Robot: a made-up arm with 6 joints. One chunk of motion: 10 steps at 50 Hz.
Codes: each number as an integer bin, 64 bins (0 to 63) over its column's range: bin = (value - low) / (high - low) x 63, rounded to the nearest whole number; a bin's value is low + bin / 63 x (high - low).
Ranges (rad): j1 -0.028..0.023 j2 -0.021..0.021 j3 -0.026..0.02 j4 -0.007..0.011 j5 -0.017..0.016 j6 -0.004..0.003
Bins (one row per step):
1: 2 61 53 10 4 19
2: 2 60 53 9 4 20
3: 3 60 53 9 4 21
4: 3 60 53 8 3 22
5: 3 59 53 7 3 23
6: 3 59 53 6 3 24
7: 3 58 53 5 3 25
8: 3 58 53 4 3 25
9: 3 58 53 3 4 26
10: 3 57 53 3 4 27
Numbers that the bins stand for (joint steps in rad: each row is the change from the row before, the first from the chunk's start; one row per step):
1: -0.02638 0.01967 0.01270 -0.00414 -0.01490 -0.00189
2: -0.02638 0.01900 0.01270 -0.00443 -0.01490 -0.00178
3: -0.02557 0.01900 0.01270 -0.00443 -0.01490 -0.00167
4: -0.02557 0.01900 0.01270 -0.00471 -0.01543 -0.00156
5: -0.02557 0.01833 0.01270 -0.00500 -0.01543 -0.00144
6: -0.02557 0.01833 0.01270 -0.00529 -0.01543 -0.00133
7: -0.02557 0.01767 0.01270 -0.00557 -0.01543 -0.00122
8: -0.02557 0.01767 0.01270 -0.00586 -0.01543 -0.00122
9: -0.02557 0.01767 0.01270 -0.00614 -0.01490 -0.00111
10: -0.02557 0.01700 0.01270 -0.00614 -0.01490 -0.00100

